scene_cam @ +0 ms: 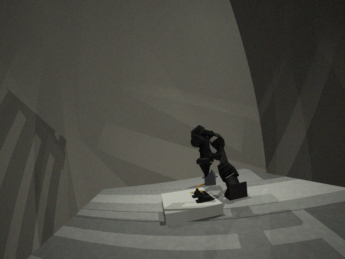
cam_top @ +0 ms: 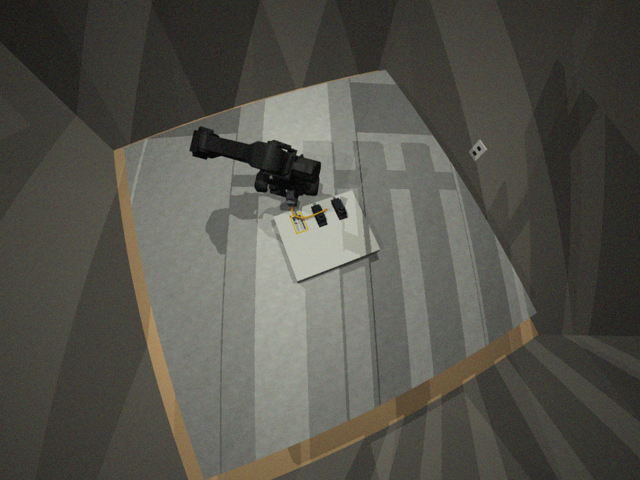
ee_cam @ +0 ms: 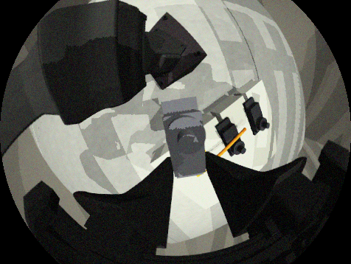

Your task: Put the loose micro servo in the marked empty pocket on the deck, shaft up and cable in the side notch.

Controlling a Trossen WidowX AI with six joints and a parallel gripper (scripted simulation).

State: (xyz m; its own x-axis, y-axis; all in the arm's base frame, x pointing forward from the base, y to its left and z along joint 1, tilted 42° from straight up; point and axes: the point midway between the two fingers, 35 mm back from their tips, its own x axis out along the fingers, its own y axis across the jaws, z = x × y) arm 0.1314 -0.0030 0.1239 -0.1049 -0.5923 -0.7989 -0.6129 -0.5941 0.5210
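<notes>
My gripper tip is 19 cm short of the white deck, 10 cm above it and 4 cm to the right of it.
</notes>
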